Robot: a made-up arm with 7 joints.
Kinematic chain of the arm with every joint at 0, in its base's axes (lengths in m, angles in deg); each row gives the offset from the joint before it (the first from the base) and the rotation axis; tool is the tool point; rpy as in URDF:
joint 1: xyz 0 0 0.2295 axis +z
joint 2: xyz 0 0 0 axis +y
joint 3: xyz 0 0 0.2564 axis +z
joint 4: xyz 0.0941 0 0 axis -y
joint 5: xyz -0.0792 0 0.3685 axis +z
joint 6: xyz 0 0 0 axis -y
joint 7: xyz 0.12 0 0 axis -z
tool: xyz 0 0 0 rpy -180 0 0
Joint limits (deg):
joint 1: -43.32..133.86
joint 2: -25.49..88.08
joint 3: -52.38..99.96
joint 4: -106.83..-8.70
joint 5: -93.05..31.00
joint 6: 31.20..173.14
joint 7: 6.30..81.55
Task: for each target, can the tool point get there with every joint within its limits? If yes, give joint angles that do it. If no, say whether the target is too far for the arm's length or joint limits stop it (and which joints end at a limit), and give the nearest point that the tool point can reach.
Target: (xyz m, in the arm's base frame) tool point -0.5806 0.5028 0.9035
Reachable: no: too far | nearest point -0.4375 0.3789 0.7374 | short by 0.252 m
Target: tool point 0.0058 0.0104 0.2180
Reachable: no: joint limits stop it (at a limit: joint 4, joint 6) | nearest point 0.1792 0.3212 -0.1257 | short by 0.495 m
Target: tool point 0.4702 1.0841 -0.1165
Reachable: no: too far | nearest point 0.2941 0.6780 0.0131 | short by 0.461 m
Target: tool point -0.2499 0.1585 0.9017
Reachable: yes | joints 71.75 -5.20 72.59 -30.30 -32.76 50.92 24.84
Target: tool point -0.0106 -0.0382 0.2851
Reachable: no: joint limits stop it (at a limit: joint 1, joint 2, joint 4, joint 6) | nearest point -0.0098 -0.4394 0.4909 | short by 0.451 m
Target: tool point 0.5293 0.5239 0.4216
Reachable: yes | joints 55.21 56.74 -30.61 -31.92 -30.89 95.48 32.39
